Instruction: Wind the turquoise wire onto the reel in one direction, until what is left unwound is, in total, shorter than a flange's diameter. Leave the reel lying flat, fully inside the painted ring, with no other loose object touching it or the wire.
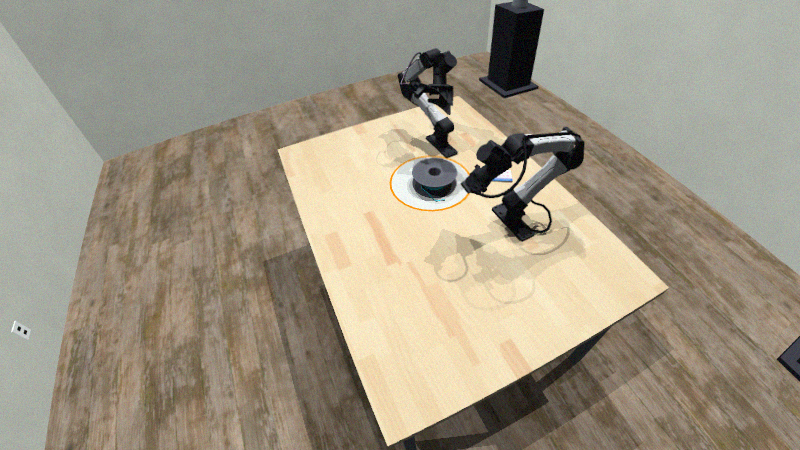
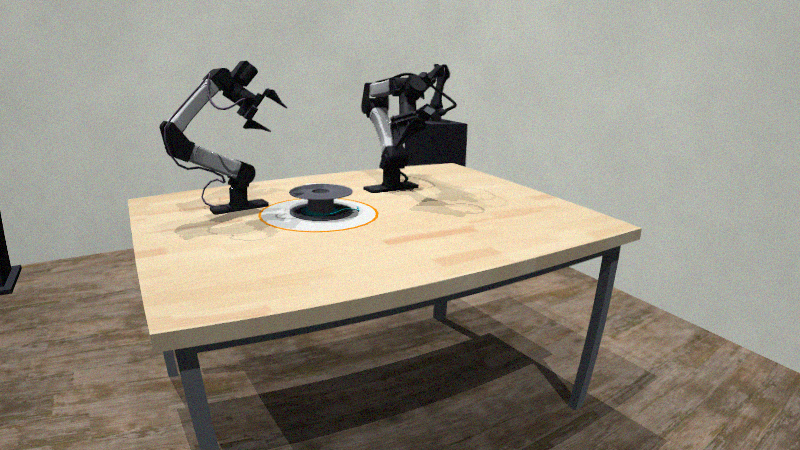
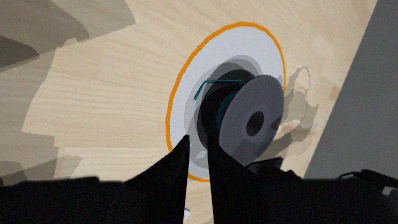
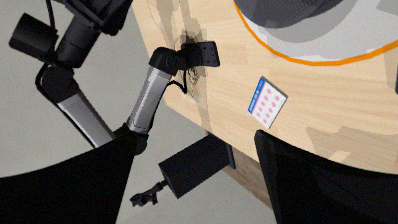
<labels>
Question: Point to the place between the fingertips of my right gripper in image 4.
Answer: At 195, 133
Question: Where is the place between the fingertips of my left gripper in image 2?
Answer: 396, 147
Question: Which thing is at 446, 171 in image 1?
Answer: A dark reel.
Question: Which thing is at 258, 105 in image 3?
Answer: A dark reel.
</labels>
